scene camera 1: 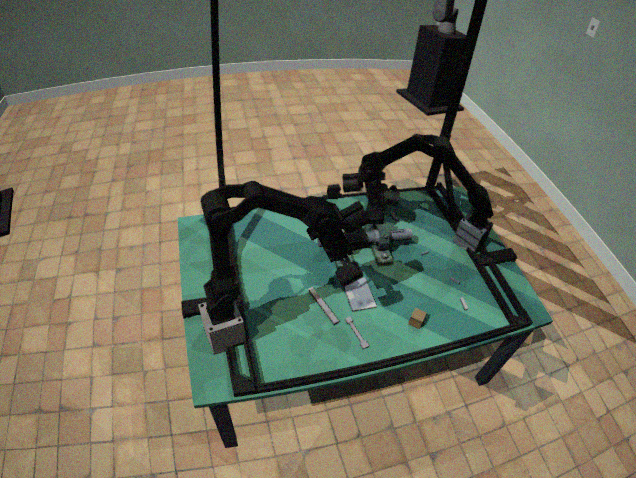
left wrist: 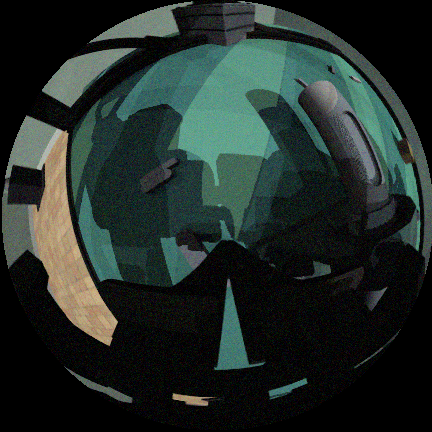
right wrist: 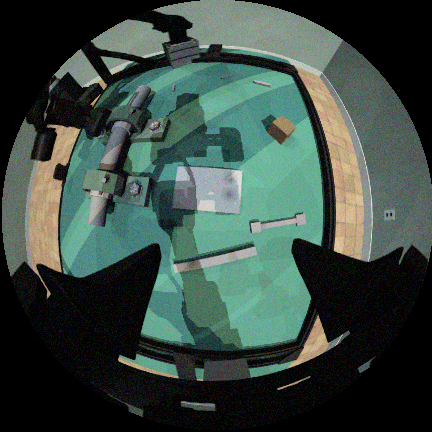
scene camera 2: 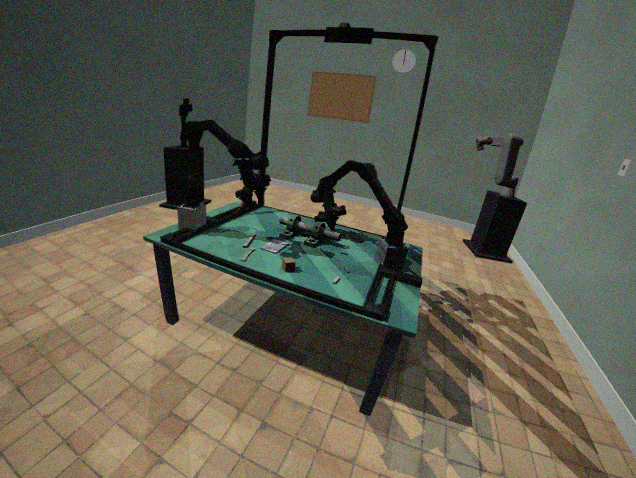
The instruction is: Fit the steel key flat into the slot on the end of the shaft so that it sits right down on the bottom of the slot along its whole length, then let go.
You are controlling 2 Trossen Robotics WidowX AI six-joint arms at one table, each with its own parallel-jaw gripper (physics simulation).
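Frame: origin at the left arm's base, x back, y right, z up, level; centimetres.
Seen in the pictures: left gripper, fingertip midpoint: (left wrist: 226,246); right gripper, fingertip midpoint: (right wrist: 228,249) (scene camera 2: 258,207); left arm's base at its link origin: (scene camera 1: 477,221) (right wrist: 178,40) (scene camera 2: 393,243); right arm's base at its link origin: (scene camera 1: 220,312) (scene camera 2: 191,205).
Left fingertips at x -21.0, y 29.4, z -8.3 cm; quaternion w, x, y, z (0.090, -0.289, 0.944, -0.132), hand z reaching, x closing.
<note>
Pixels of each thing's top centre, then the offset from my left fingertips to it. Level surfaces: height alone.
- shaft at its top centre: (left wrist: 387,292) (right wrist: 109,137) (scene camera 1: 367,232) (scene camera 2: 309,223) dx -13.5, dy -4.3, dz +4.9 cm
- key at its top centre: (left wrist: 154,180) dx +7.6, dy -0.6, dz -1.8 cm
- small grey piece at its top centre: (left wrist: 197,258) dx +1.1, dy +2.4, dz -1.5 cm
- grey plate at its top centre: (right wrist: 206,188) (scene camera 1: 359,293) (scene camera 2: 274,245) dx -30.3, dy -17.3, dz -1.9 cm
- flat steel strip at its top centre: (right wrist: 214,260) (scene camera 1: 323,304) dx -42.3, dy -13.0, dz -1.5 cm
- dumbbell-shaped piece at its top centre: (right wrist: 280,222) (scene camera 1: 356,331) dx -41.6, dy -26.8, dz -1.8 cm
- wooden cube at its top centre: (right wrist: 284,124) (scene camera 1: 418,314) (scene camera 2: 289,260) dx -24.7, dy -36.8, dz +1.5 cm
- small pin at its top centre: (scene camera 1: 464,303) dx -6.6, dy -44.4, dz -1.7 cm
- green table at its surface level: dz -2.4 cm
The grey shaft (scene camera 1: 396,234) (scene camera 2: 312,228) (right wrist: 116,139) lies in two green bearing blocks. In the left wrist view the shaft (left wrist: 342,132) shows its long rounded slot (left wrist: 365,151), which is empty. A small steel bar that looks like the key (left wrist: 158,174) lies flat on the table in shadow, apart from the fingers. My left gripper (left wrist: 226,246) (scene camera 1: 379,215) (scene camera 2: 327,217) is shut with nothing in it, low beside the shaft. A small grey piece (left wrist: 189,243) shows just left of its fingertips. My right gripper (right wrist: 228,249) (scene camera 1: 348,274) is open and empty above the grey plate (right wrist: 209,189) (scene camera 1: 361,296).
A flat steel strip (scene camera 1: 324,305) (right wrist: 215,259), a dumbbell-shaped piece (scene camera 1: 357,333) (right wrist: 278,222), a wooden cube (scene camera 1: 418,318) (right wrist: 281,128) (scene camera 2: 289,264) and a small pin (scene camera 1: 463,303) lie on the green table (scene camera 1: 292,360). A black frame (scene camera 1: 387,362) rims the work area.
</note>
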